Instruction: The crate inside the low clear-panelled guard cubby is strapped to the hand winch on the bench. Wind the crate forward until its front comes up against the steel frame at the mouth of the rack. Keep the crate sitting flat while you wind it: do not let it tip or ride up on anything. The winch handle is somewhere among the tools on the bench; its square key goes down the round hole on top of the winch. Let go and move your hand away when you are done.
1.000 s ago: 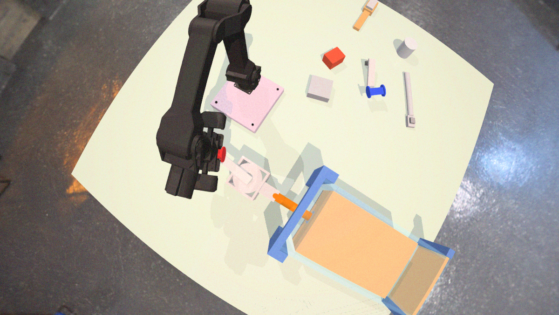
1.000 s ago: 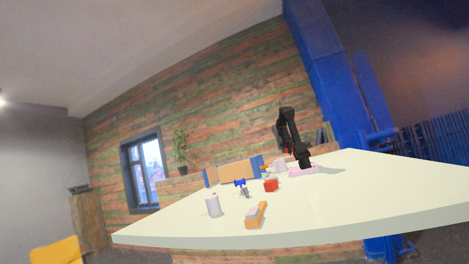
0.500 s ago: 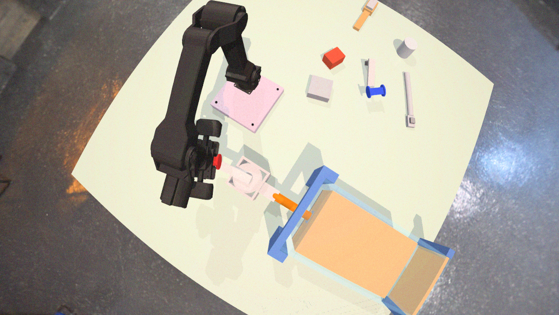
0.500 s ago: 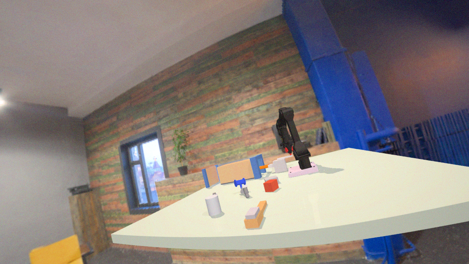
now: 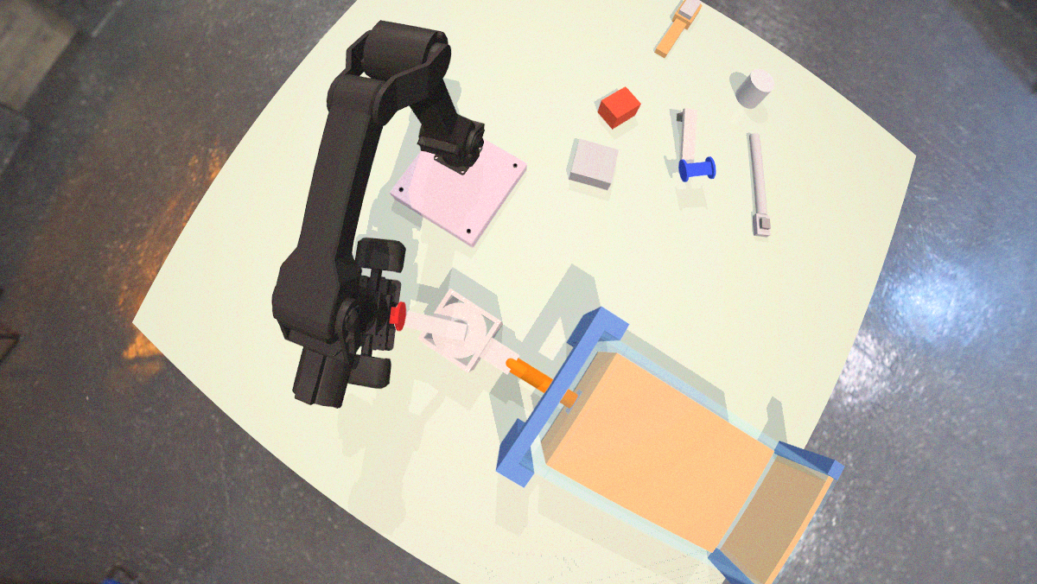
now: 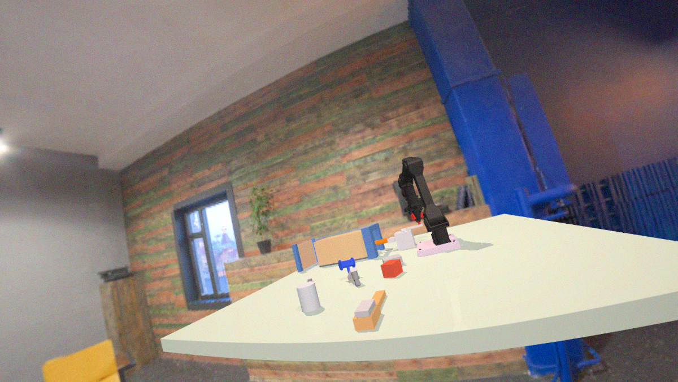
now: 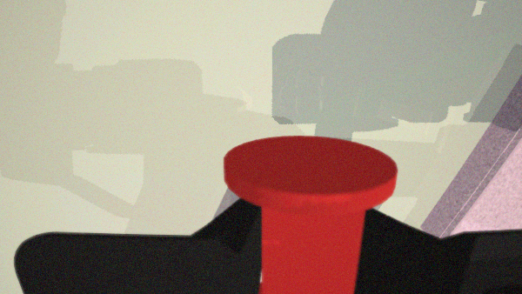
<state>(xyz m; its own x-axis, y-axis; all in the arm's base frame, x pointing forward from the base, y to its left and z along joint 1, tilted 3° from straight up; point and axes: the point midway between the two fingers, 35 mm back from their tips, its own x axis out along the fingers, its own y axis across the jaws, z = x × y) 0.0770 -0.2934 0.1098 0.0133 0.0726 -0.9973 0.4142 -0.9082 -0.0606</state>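
My gripper tip is 4 cm short of the crank handle with red knob, 1 cm to the right of it and 1 cm above it. Also, from my gripper tip: grey block 13 cm ahead, 40 cm to the left, 10 cm below; then blue steel frame 25 cm ahead, 3 cm to the left, 1 cm below; then grey winch 8 cm ahead, 3 cm to the left, 8 cm below.
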